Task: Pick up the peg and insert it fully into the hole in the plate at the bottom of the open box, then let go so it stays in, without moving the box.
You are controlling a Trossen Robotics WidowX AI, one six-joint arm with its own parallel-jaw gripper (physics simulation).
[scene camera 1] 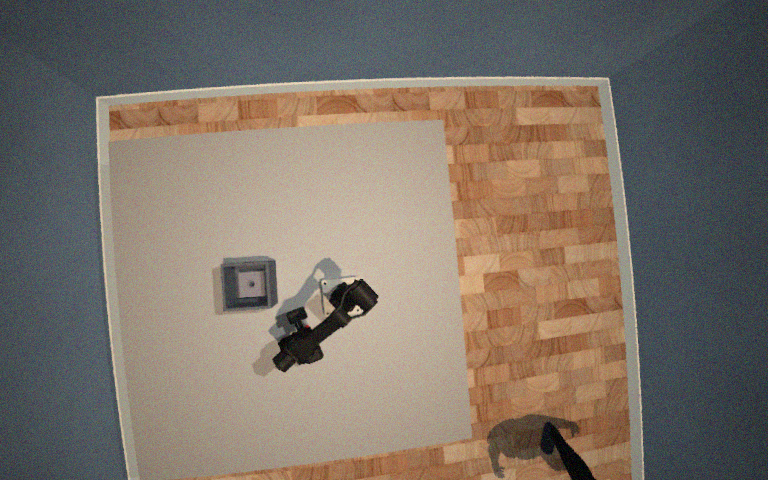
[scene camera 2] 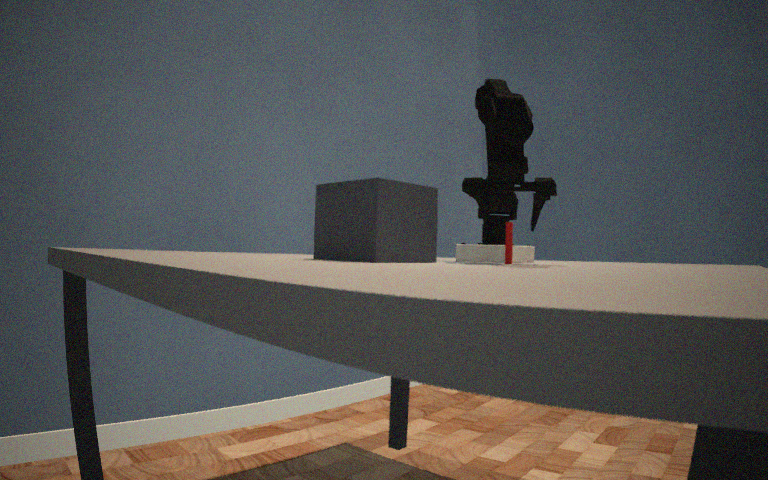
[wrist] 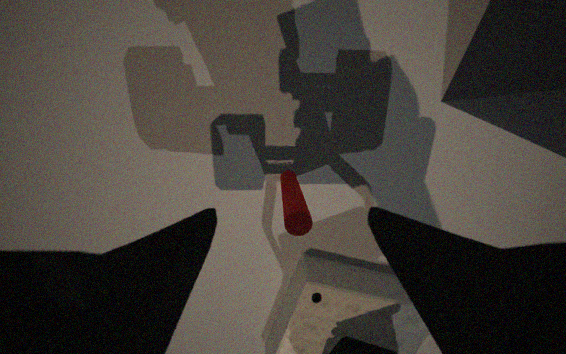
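Where they show: gripper, fingertip midpoint: [scene camera 2: 510, 230] [wrist: 293, 215]; arm's base, origin of the base link: [scene camera 2: 496, 245].
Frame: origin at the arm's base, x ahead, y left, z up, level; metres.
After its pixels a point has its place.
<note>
The red peg [scene camera 1: 306, 326] {x 0.140, y 0.132, z -0.015 m} [scene camera 2: 508, 243] {x 0.145, y 0.142, z 0.001 m} [wrist: 295, 200] {x 0.145, y 0.142, z 0.029 m} stands upright on the table. Its top appears between the spread fingertips in the wrist view, with space on both sides. My gripper [scene camera 2: 508, 224] {x 0.135, y 0.138, z 0.025 m} [wrist: 293, 215] {x 0.135, y 0.138, z 0.025 m} is open and empty, pointing down with its fingertips near the height of the peg's top. In scene camera 1 its fingertips are hidden under the arm. The open grey box [scene camera 1: 228, 288] {x 0.409, y -0.003, z 0.060 m} [scene camera 2: 376, 220] {x 0.411, y 0.070, z 0.030 m} [wrist: 515, 65] {x 0.270, y 0.054, z 0.007 m} stands left of the arm in both scene views. A pale plate [scene camera 1: 244, 277] {x 0.367, y -0.041, z 0.020 m} with a dark hole [scene camera 1: 252, 284] shows at its bottom.
The arm's pale base block [scene camera 1: 326, 285] {x 0.074, y -0.025, z 0.000 m} [scene camera 2: 467, 253] {x 0.089, y -0.012, z -0.020 m} [wrist: 300, 320] {x 0.034, y 0.078, z -0.001 m} stands close behind the peg in scene camera 2. The light table [scene camera 1: 271, 198] {x 0.301, y -0.339, z -0.038 m} [scene camera 2: 623, 288] {x 0.638, y 0.598, z -0.038 m} carries the arm and box. A dark limb of a person [scene camera 1: 569, 452] shows over the wooden floor at lower right.
</note>
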